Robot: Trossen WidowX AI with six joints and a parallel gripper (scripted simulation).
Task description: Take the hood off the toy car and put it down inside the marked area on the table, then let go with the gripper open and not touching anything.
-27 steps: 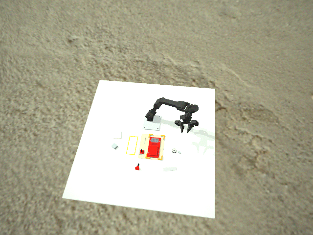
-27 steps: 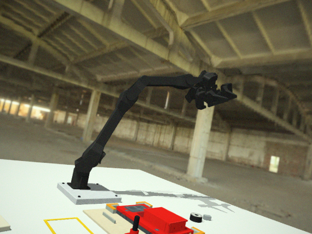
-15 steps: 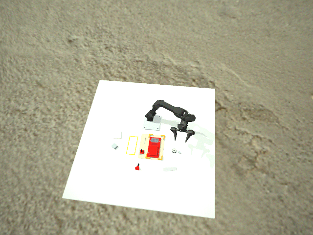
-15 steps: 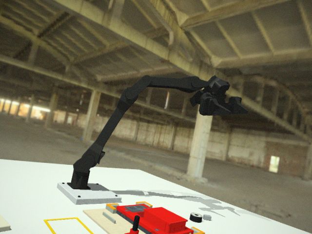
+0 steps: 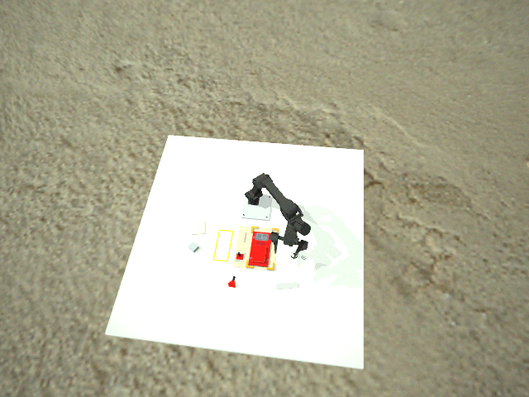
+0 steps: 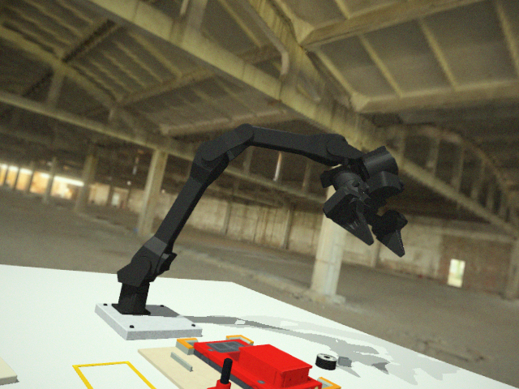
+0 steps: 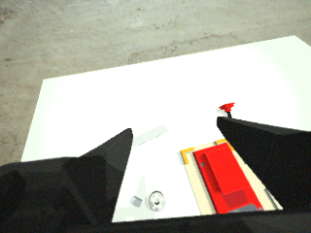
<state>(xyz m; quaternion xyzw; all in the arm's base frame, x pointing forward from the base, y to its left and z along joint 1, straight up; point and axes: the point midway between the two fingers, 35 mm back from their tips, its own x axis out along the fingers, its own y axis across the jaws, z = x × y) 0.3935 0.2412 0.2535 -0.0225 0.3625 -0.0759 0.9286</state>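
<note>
My gripper tip is 210 mm above the red hood, 150 mm to the left of it and 80 mm past it. The rest, counted from my gripper tip: grey cube 520 mm to the right, 230 mm below, 80 mm behind; then black wheel 240 mm below, 110 mm behind, 40 mm to the left; then grey strip 250 mm below, 70 mm ahead, 30 mm to the left.
</note>
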